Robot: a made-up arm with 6 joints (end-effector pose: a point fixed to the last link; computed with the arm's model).
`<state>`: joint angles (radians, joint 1 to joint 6).
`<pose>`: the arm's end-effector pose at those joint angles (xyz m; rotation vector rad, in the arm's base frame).
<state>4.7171 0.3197 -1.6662 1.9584 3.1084 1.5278</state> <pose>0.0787 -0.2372 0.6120 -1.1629 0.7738 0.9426</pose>
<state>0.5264 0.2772 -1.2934 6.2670 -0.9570 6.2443</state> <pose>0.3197 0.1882 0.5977 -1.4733 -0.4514 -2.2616</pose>
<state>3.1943 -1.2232 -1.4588 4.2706 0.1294 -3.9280</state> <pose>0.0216 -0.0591 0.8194 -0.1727 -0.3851 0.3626</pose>
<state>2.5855 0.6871 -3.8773 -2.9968 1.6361 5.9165</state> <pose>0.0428 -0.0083 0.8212 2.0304 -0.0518 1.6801</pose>
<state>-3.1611 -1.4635 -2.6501 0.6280 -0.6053 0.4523</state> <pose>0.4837 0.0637 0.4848 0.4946 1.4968 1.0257</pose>
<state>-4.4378 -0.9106 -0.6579 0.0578 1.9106 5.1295</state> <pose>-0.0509 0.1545 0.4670 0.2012 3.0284 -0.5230</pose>
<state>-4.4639 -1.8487 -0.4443 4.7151 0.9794 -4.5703</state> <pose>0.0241 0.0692 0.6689 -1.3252 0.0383 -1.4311</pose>
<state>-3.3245 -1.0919 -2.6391 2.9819 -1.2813 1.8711</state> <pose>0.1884 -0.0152 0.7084 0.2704 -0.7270 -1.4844</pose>
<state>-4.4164 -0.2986 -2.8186 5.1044 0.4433 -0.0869</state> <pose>-0.0033 -0.0797 0.9459 -0.5442 -0.2538 -2.4899</pose>
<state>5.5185 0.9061 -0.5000 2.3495 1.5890 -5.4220</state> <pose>0.1575 -0.0484 0.1469 0.9982 1.6420 0.8436</pose>
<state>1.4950 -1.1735 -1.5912 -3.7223 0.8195 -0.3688</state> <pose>-0.0168 -0.0759 0.8688 0.1496 -0.5243 0.6150</pose>
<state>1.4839 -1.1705 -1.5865 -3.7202 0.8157 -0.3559</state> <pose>-0.0171 -0.0723 0.8686 0.1347 -0.5192 0.6203</pose>
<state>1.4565 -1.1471 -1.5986 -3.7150 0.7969 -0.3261</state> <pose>-0.0167 -0.0636 0.8707 0.1003 -0.5008 0.6287</pose>
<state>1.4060 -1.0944 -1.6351 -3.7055 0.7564 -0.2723</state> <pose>-0.0144 -0.0478 0.8756 0.0409 -0.4601 0.6413</pose>
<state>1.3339 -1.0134 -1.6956 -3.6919 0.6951 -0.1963</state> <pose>-0.0083 -0.0254 0.8822 -0.0359 -0.3924 0.6568</pose>
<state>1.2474 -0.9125 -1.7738 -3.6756 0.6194 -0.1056</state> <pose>0.0034 0.0006 0.8883 -0.1143 -0.2993 0.6730</pose>
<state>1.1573 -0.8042 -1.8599 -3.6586 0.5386 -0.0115</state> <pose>0.0203 0.0260 0.8924 -0.1789 -0.1908 0.6877</pose>
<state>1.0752 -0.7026 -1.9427 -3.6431 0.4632 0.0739</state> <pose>0.0397 0.0470 0.8939 -0.2213 -0.0837 0.6990</pose>
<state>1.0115 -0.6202 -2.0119 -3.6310 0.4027 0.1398</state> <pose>0.0573 0.0616 0.8936 -0.2428 0.0039 0.7062</pose>
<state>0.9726 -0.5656 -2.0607 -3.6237 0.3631 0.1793</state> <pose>0.0692 0.0696 0.8930 -0.2502 0.0591 0.7090</pose>
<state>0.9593 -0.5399 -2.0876 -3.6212 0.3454 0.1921</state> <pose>0.0738 0.0724 0.8932 -0.2507 0.0796 0.7084</pose>
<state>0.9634 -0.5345 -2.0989 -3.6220 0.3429 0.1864</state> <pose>0.0732 0.0720 0.8943 -0.2483 0.0758 0.7055</pose>
